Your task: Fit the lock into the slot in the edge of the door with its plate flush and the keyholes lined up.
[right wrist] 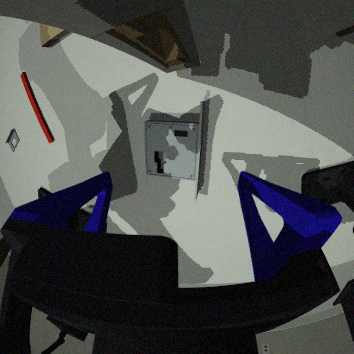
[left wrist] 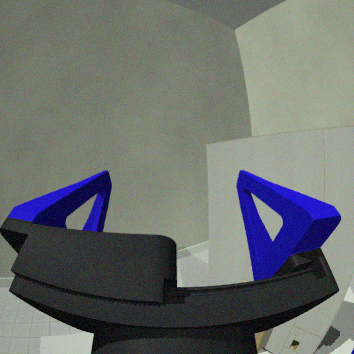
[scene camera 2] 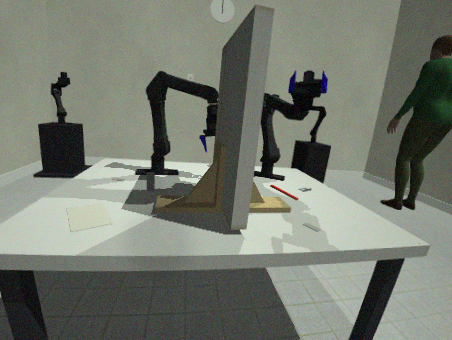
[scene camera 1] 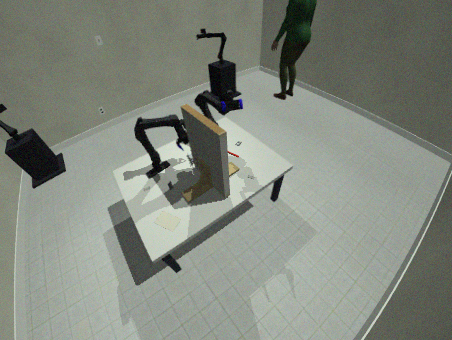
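Pixels of known places: left gripper, between the fingertips: [left wrist: 173, 177] [scene camera 2: 309, 72] [scene camera 1: 233, 104]; right gripper, between the fingertips: [right wrist: 174, 178] [scene camera 1: 189, 147]; left arm's base, origin of its link: [scene camera 2: 266, 176]; right arm's base, origin of its link: [right wrist: 345, 179] [scene camera 2: 157, 172] [scene camera 1: 158, 169].
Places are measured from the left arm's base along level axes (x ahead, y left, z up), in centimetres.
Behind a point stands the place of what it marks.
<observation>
The lock [right wrist: 172, 155] @(x 22.8, y -18.7, z 1.9 cm) [scene camera 1: 191, 160] @(x 28.2, y -20.7, z 2.6 cm) lies on its side on the table, its grey case with dark cutouts face up in the right wrist view. Its long thin plate [right wrist: 202, 145] @(x 25.2, y -22.0, z 0.3 cm) stands on edge along the case's right side. The grey door [scene camera 1: 207, 150] @(x 56.4, y -5.7, z 36.3 cm) [scene camera 2: 234, 115] @(x 60.4, y -3.2, z 31.3 cm) [left wrist: 232, 210] @(x 58.3, y 0.6, z 38.8 cm) stands upright in a wooden stand [scene camera 2: 172, 203] @(x 61.5, y -20.8, z 1.8 cm). The slot cannot be made out in the scene cameras. My right gripper [right wrist: 174, 178] @(x 25.9, y -20.4, z 14.1 cm) [scene camera 1: 180, 146] @(x 25.9, y -20.4, z 14.1 cm) is open and empty above the lock, partly behind the door in scene camera 2. My left gripper [left wrist: 173, 177] @(x 30.6, y 14.0, z 49.1 cm) [scene camera 2: 309, 76] @(x 30.6, y 14.0, z 49.1 cm) [scene camera 1: 233, 104] @(x 30.6, y 14.0, z 49.1 cm) is open and empty, raised high beside the door.
A red rod [scene camera 1: 233, 154] @(x 25.7, y 14.0, z 0.6 cm) [scene camera 2: 284, 192] @(x 23.9, y 12.0, z 0.5 cm) [right wrist: 36, 106] @(x 22.6, y 10.5, z 0.4 cm) and a small metal square [scene camera 1: 238, 143] @(x 13.5, y 20.5, z 0.2 cm) [scene camera 2: 305, 189] @(x 14.6, y 20.9, z 0.8 cm) [right wrist: 13, 140] @(x 11.9, y 21.7, z 0.0 cm) lie right of the door in the scene cameras. A grey strip [scene camera 1: 251, 176] @(x 51.4, y 23.4, z 0.5 cm) [scene camera 2: 312, 227] @(x 51.9, y 23.1, z 0.2 cm) lies nearer the edge. A cream sheet [scene camera 1: 167, 220] @(x 78.0, y -38.2, z 0.1 cm) [scene camera 2: 89, 217] @(x 79.0, y -37.0, z 0.1 cm) lies left.
</observation>
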